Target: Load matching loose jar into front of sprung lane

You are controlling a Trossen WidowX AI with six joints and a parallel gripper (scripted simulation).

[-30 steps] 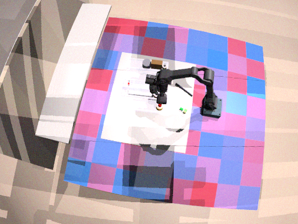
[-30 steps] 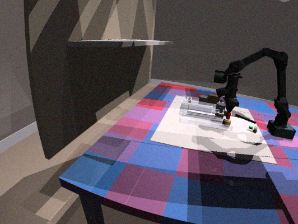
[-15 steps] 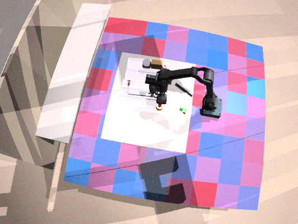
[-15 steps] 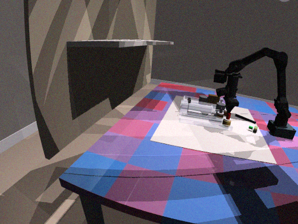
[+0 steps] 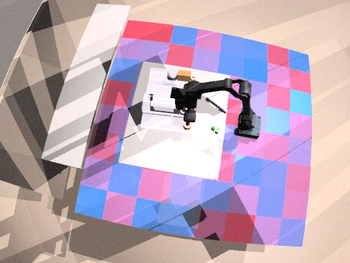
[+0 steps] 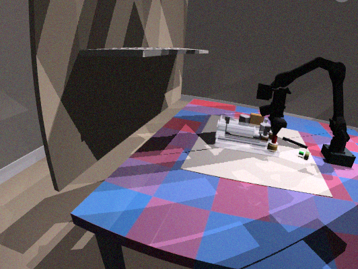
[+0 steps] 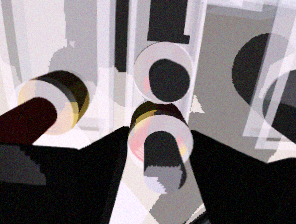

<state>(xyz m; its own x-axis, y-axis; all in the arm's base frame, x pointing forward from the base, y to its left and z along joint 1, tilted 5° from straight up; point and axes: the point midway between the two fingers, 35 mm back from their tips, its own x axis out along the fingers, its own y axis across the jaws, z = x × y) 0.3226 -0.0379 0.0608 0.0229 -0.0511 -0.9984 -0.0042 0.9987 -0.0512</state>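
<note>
Right now the lane rack is 150 mm ahead of my gripper tip, 30 mm to the right of it and 30 mm below it. Also, from my gripper tip: box: 220 mm to the right, 60 mm ahead, 10 mm below; then dark rod: 150 mm behind, 70 mm to the right, 40 mm below.
</note>
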